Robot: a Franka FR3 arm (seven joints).
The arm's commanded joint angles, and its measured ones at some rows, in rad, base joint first. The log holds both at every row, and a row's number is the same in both.
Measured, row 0: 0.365 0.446 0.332 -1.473 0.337 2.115 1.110
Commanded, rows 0 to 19: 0.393 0.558 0.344 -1.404 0.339 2.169 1.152; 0.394 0.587 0.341 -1.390 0.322 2.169 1.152; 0.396 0.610 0.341 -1.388 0.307 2.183 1.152; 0.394 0.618 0.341 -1.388 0.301 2.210 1.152; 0.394 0.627 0.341 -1.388 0.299 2.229 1.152; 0.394 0.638 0.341 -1.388 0.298 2.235 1.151; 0.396 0.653 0.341 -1.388 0.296 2.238 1.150; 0.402 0.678 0.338 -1.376 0.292 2.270 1.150; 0.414 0.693 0.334 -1.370 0.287 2.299 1.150; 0.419 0.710 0.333 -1.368 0.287 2.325 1.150; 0.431 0.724 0.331 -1.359 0.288 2.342 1.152; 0.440 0.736 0.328 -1.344 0.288 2.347 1.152; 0.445 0.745 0.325 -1.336 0.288 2.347 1.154; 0.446 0.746 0.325 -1.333 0.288 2.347 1.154; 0.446 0.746 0.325 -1.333 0.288 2.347 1.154; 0.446 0.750 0.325 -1.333 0.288 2.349 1.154; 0.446 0.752 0.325 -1.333 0.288 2.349 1.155; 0.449 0.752 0.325 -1.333 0.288 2.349 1.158; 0.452 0.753 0.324 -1.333 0.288 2.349 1.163; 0.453 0.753 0.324 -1.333 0.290 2.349 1.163
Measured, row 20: 0.441 0.734 0.328 -1.362 0.313 2.339 1.129
